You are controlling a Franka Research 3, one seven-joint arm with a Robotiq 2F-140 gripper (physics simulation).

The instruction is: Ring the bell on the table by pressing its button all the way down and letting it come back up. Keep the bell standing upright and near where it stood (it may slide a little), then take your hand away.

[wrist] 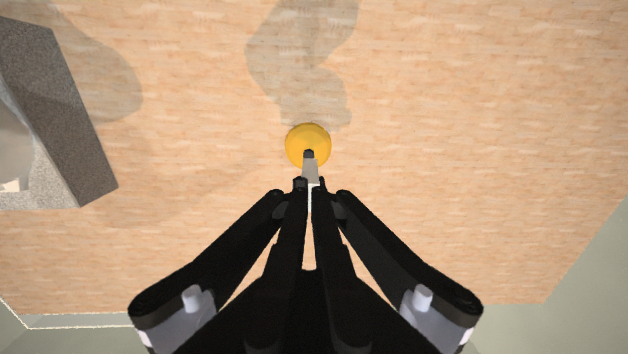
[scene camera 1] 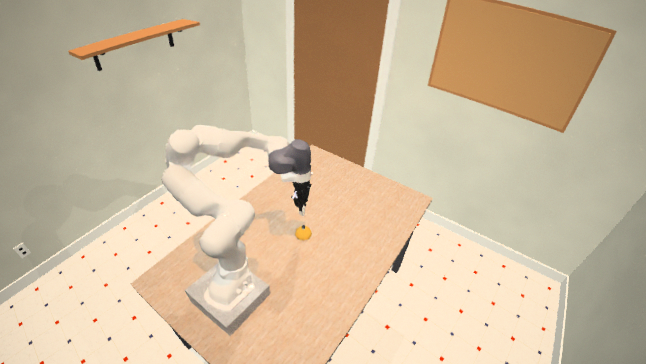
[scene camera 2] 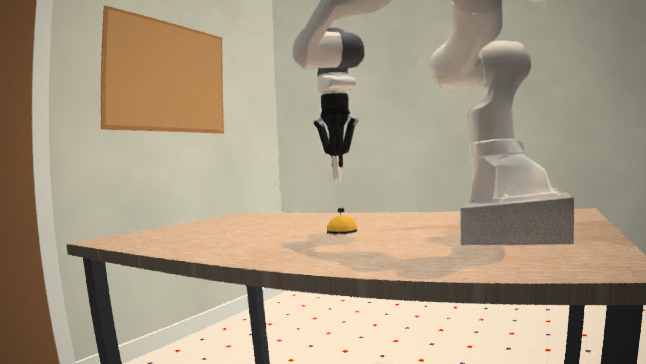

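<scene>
The yellow domed bell [scene camera 1: 303, 233] [scene camera 2: 342, 224] [wrist: 308, 137] stands upright on the wooden table [scene camera 1: 350, 220] [scene camera 2: 200, 250] [wrist: 475, 150]. Its small black button [scene camera 1: 303, 227] [scene camera 2: 341, 210] [wrist: 308, 153] stands up from the top of the dome, with a bit of the stem showing under it in the second scene view. My gripper [scene camera 1: 302, 213] [scene camera 2: 337, 178] [wrist: 309, 169] is shut with nothing between its fingers. It points down above the bell, and a clear gap shows between the fingertips and the button. In the wrist view the fingertips cover part of the dome's near side.
The arm's grey base block [scene camera 1: 232, 322] [scene camera 2: 517, 222] [wrist: 75, 150] stands on the table, to the right of the bell in the second scene view. The arm's shadow lies on the table beside the bell. A wall shelf [scene camera 1: 135, 38] and a cork board [scene camera 1: 520, 65] [scene camera 2: 162, 72] hang away from the table.
</scene>
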